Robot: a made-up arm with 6 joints. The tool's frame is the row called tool.
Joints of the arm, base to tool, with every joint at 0 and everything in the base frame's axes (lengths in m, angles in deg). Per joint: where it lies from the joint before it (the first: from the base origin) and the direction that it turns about. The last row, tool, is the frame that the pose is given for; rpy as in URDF.
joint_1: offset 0.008 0.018 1.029 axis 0 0 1
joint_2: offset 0.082 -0.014 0.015 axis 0 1 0
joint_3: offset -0.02 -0.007 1.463 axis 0 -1 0
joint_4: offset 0.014 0.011 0.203 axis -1 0 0
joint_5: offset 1.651 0.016 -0.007 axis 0 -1 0
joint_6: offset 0.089 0 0.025 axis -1 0 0
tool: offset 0.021 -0.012 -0.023 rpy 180 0 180
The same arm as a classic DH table. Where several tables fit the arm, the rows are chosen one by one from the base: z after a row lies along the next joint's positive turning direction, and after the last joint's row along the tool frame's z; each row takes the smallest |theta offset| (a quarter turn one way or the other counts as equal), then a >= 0, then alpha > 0; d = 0 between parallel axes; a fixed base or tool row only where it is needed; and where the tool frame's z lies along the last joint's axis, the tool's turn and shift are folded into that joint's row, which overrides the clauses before.
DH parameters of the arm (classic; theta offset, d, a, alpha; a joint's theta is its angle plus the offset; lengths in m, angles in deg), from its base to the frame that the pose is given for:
base (fixed): 66.04 0 0.0197 0
joint_1: -66.04 1.044 0.082 -90
joint_2: 89.22 0 -1.4631 180
joint_3: -0.78 0.01 -0.203 90
joint_4: 0 -1.665 0.007 -90
joint_5: 0 -0.016 -0.025 90
joint_6: 90 -0.11 0.012 90
tool (fixed): 90 0.023 0 0

